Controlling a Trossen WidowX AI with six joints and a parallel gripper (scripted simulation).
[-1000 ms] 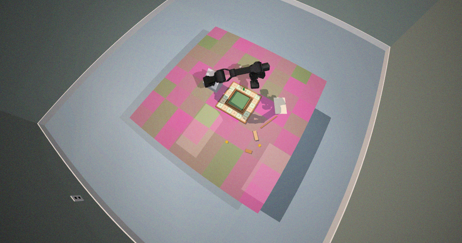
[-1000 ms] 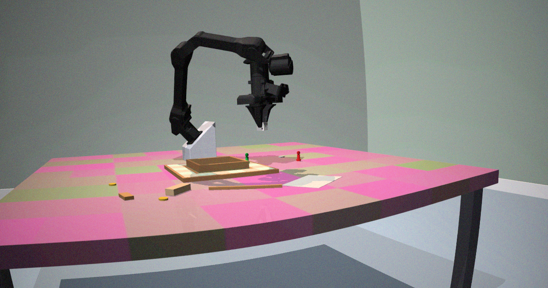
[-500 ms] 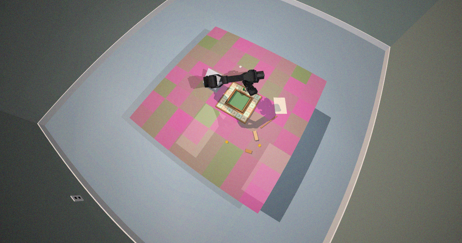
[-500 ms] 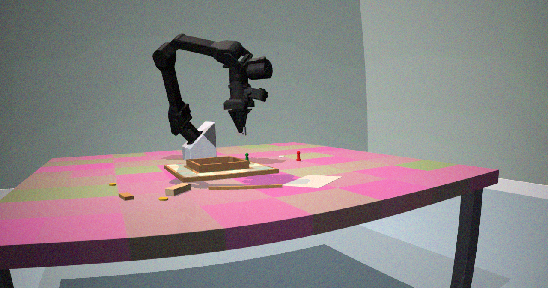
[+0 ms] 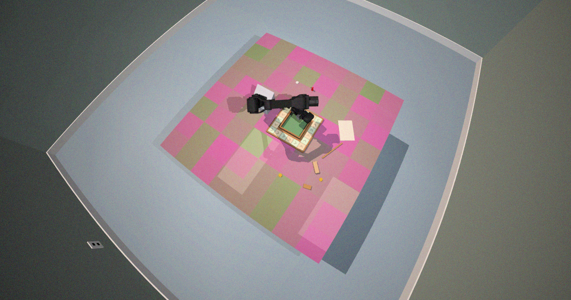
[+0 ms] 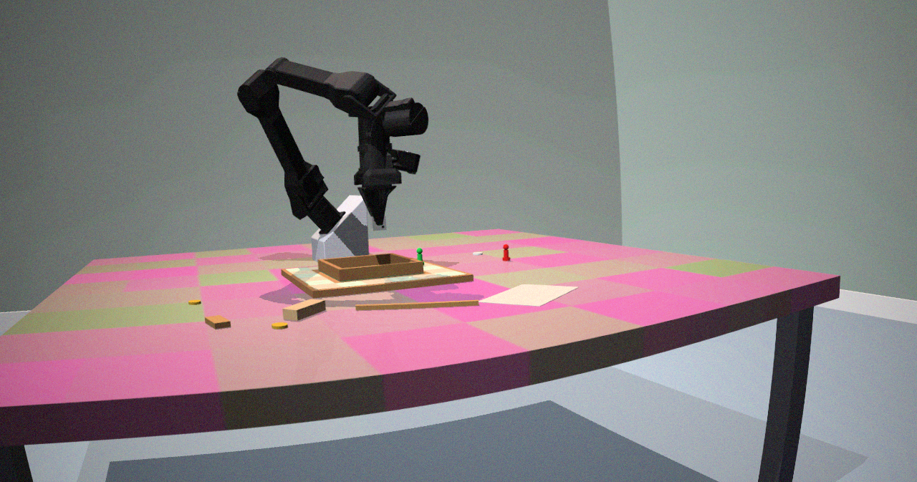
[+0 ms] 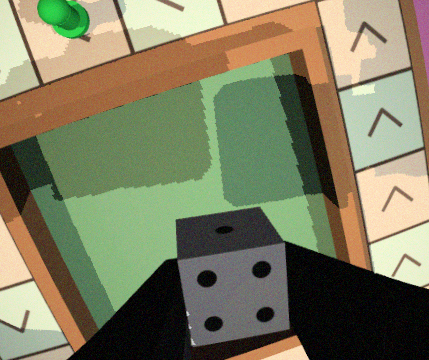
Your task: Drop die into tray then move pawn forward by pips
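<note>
The green pawn lies 30 mm behind my gripper tip, 90 mm to the left of it and 70 mm below it. Round my gripper tip: green dice tray 10 mm behind, 20 mm to the right, 90 mm below; white die right at my gripper tip; thin wooden stick 280 mm ahead, 70 mm to the right, 100 mm below.
</note>
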